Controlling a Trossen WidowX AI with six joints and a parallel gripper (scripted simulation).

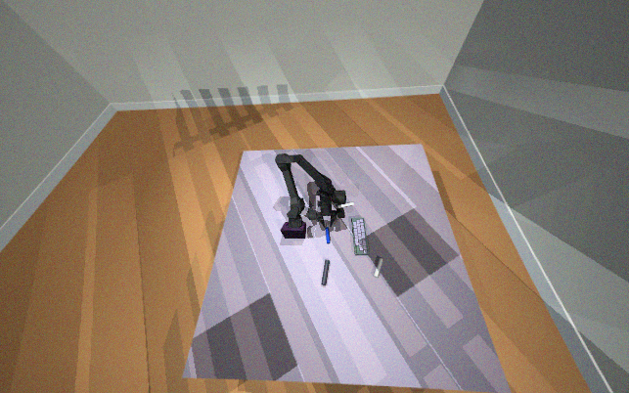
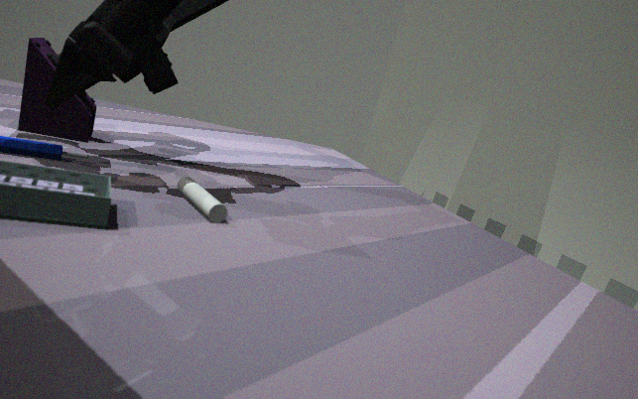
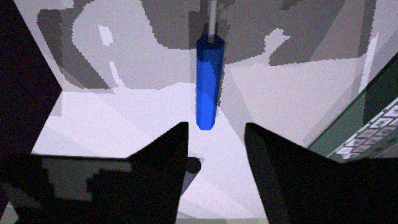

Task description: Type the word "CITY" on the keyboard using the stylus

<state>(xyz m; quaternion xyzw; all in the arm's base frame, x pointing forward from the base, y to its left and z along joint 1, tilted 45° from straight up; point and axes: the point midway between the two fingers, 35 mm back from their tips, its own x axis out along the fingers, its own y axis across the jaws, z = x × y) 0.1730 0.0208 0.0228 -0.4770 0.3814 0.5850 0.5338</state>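
The blue stylus lies 5 cm below my gripper tip and 1 cm to the left of it. The rest, counted from my gripper tip: dark cylinder: 23 cm to the right, 5 cm below; then stylus tip: 5 cm below, 4 cm to the left, 1 cm behind.
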